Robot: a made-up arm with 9 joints. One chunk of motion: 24 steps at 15 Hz.
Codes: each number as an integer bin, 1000 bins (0 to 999) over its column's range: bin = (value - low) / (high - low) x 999, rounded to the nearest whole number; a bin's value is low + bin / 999 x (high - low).
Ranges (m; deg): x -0.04..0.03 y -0.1..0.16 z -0.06..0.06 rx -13..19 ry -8..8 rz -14..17
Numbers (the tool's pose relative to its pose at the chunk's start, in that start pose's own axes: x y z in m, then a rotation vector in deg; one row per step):
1: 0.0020 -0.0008 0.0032 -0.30 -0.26 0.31
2: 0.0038 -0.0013 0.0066 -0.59 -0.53 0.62
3: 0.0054 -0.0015 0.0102 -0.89 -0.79 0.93
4: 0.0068 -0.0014 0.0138 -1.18 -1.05 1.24
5: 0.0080 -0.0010 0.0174 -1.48 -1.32 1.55
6: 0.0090 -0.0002 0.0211 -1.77 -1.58 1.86
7: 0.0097 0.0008 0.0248 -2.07 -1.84 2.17
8: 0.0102 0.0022 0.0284 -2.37 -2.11 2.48
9: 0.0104 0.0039 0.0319 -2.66 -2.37 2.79
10: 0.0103 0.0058 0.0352 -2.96 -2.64 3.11
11: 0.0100 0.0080 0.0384 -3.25 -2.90 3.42
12: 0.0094 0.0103 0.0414 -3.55 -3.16 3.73
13: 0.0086 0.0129 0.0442 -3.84 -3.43 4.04
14: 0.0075 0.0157 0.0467 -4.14 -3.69 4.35
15: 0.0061 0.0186 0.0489 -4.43 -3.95 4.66
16: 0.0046 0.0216 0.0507 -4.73 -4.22 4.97
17: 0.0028 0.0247 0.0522 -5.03 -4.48 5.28
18: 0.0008 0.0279 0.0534 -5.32 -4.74 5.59
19: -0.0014 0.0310 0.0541 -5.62 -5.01 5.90
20: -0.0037 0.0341 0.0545 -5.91 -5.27 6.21
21: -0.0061 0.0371 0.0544 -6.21 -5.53 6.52
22: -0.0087 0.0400 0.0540 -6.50 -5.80 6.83
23: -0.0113 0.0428 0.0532 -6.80 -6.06 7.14
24: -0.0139 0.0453 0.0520 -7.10 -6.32 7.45
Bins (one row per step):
1: 599 381 526 396 483 461
2: 625 379 554 387 466 471
3: 648 378 584 378 450 481
4: 668 379 614 369 434 491
5: 685 380 644 360 417 501
6: 699 383 675 351 401 511
7: 709 387 706 341 385 521
8: 716 393 736 332 368 531
9: 719 399 765 323 352 541
10: 718 407 793 313 335 551
11: 714 415 819 304 318 561
12: 705 424 844 295 302 571
13: 694 434 867 286 285 581
14: 678 445 888 277 269 591
15: 658 456 907 268 253 601
16: 637 467 922 258 236 611
17: 611 479 934 249 220 621
18: 582 491 944 240 204 631
19: 551 503 950 230 187 641
20: 518 515 953 221 170 651
21: 484 527 952 212 154 661
22: 447 538 949 203 137 671
23: 410 549 942 194 121 681
24: 372 558 932 184 105 691

